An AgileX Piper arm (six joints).
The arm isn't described. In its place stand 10 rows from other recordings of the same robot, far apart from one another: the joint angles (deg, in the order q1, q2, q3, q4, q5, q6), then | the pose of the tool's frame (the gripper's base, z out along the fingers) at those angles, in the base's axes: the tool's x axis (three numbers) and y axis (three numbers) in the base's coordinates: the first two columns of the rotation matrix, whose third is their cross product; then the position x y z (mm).
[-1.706 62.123 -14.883 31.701 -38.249 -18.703] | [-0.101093, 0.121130, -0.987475, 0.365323, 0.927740, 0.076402, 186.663, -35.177, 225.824]
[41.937 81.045 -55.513 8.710 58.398 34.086] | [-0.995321, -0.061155, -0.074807, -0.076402, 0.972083, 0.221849, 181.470, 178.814, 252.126]
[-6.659 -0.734 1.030 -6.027 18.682 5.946] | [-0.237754, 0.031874, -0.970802, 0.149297, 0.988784, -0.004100, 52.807, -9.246, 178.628]
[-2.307 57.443 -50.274 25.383 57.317 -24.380] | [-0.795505, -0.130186, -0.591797, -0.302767, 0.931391, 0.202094, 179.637, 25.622, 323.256]
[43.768 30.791 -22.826 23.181 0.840 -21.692] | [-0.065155, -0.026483, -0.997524, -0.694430, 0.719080, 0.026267, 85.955, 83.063, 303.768]
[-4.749 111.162 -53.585 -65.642 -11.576 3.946] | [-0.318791, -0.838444, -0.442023, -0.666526, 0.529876, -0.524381, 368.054, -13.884, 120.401]
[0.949 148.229 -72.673 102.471 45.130 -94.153] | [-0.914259, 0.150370, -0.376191, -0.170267, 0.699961, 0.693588, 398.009, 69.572, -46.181]
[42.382 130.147 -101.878 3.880 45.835 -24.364] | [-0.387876, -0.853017, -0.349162, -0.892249, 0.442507, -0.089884, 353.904, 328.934, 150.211]
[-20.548 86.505 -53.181 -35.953 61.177 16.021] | [-0.949827, 0.304080, -0.073242, 0.296931, 0.803049, -0.516666, 227.475, -135.256, 229.971]
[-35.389 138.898 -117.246 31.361 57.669 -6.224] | [-0.668702, 0.700868, -0.248236, 0.546848, 0.689803, 0.474478, 441.006, -264.193, 151.891]
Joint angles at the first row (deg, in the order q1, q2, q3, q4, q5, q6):
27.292 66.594 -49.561 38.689 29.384 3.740
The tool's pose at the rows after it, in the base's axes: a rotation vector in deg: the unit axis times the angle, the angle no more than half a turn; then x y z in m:
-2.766, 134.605, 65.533, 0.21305, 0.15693, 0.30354
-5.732, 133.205, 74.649, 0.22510, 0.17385, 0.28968
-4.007, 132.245, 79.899, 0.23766, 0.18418, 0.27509
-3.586, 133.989, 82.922, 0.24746, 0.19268, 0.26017
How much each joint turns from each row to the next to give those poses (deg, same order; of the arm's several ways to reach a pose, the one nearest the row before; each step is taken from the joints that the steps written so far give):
-0.001 5.309 0.001 21.211 2.664 -19.942
0.002 5.592 -0.001 17.015 3.298 -16.139
0.000 4.749 0.000 10.574 1.643 -8.678
-0.001 4.380 -0.801 3.471 2.422 -2.854

